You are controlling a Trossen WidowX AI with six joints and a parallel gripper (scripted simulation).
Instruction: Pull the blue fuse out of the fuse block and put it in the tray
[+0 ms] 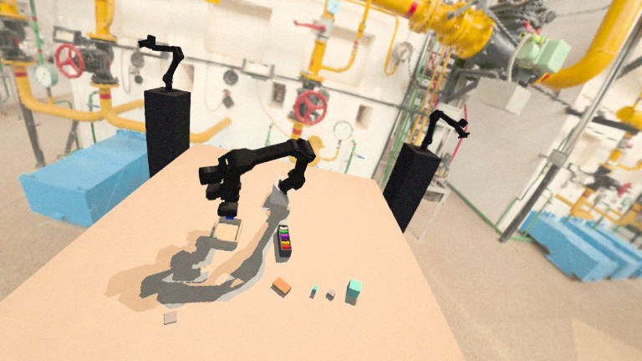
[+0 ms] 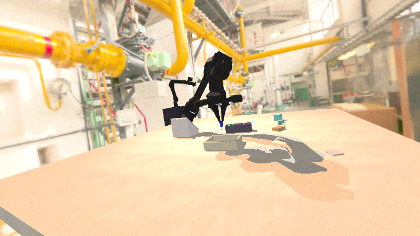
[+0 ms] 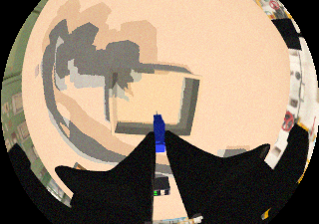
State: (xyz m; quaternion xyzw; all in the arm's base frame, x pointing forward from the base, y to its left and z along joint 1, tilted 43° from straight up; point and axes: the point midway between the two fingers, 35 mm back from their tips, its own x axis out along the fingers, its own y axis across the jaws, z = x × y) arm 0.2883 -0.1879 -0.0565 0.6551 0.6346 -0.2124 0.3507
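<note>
Right now my gripper tip is 10 mm to the left of the grey tray and 90 mm above it.
</note>
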